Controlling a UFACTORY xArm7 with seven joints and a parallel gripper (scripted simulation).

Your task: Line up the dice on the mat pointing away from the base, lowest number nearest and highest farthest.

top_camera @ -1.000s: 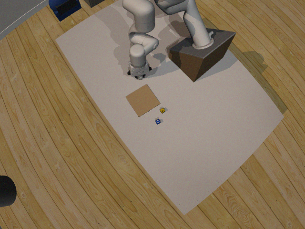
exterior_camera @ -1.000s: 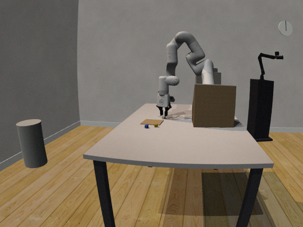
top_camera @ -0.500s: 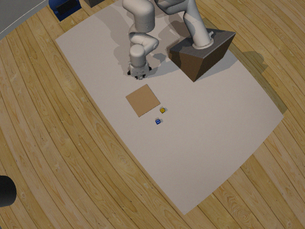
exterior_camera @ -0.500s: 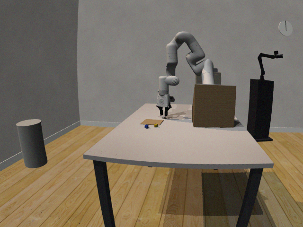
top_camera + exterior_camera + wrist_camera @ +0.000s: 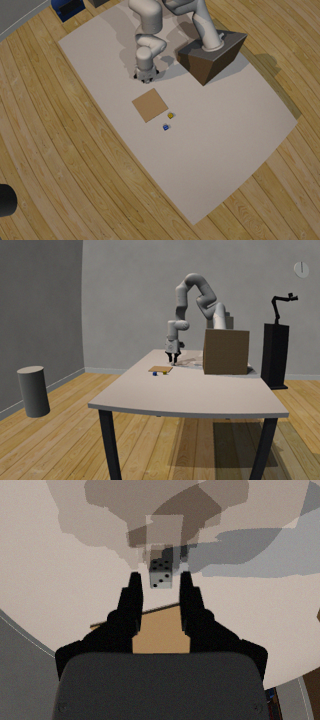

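My gripper is now 4 cm above the white die. Also, from my hand: yellow die (23 cm to the left, 6 cm ahead, 4 cm below); blue die (25 cm to the left, 12 cm ahead, 4 cm below); brown mat (10 cm to the left, 9 cm ahead, 4 cm below).
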